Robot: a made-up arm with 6 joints.
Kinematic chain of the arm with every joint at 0, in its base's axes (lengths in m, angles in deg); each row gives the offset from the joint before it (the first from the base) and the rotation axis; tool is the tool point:
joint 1: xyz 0 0 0.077 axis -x
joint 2: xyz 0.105 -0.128 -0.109 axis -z
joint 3: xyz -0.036 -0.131 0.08 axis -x
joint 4: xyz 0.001 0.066 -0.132 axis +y
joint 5: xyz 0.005 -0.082 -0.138 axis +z
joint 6: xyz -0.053 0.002 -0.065 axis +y
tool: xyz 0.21 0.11 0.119
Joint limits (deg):
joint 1: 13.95..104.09
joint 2: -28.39..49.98
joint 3: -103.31..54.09
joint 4: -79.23..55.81
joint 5: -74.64..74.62
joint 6: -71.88..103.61
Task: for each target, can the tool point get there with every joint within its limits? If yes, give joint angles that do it. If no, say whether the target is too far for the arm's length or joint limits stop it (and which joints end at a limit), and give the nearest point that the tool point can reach.
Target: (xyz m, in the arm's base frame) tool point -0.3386 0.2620 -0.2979
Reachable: no: joint limits stop it (at a limit: joint 1, joint 2, joint 4, joint 5, joint 6) | nearest point -0.2104 0.1159 -0.2689 | short by 0.197 m
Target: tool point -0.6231 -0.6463 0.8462
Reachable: no: too far | nearest point -0.3304 -0.4262 0.5843 | short by 0.450 m
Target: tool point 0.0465 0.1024 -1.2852
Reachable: no: too far | nearest point 0.0264 -0.0874 -0.4726 | short by 0.835 m
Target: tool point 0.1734 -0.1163 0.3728
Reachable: yes | joints 87.73 14.15 -67.87 -59.98 -57.46 -5.77
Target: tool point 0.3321 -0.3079 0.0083
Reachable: yes | joints 80.67 24.00 -59.12 2.37 -48.32 56.66
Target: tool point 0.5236 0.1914 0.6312
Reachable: no: joint limits stop it (at a limit: joint 1, joint 3, joint 5) | nearest point 0.4428 0.0756 0.5695 | short by 0.154 m
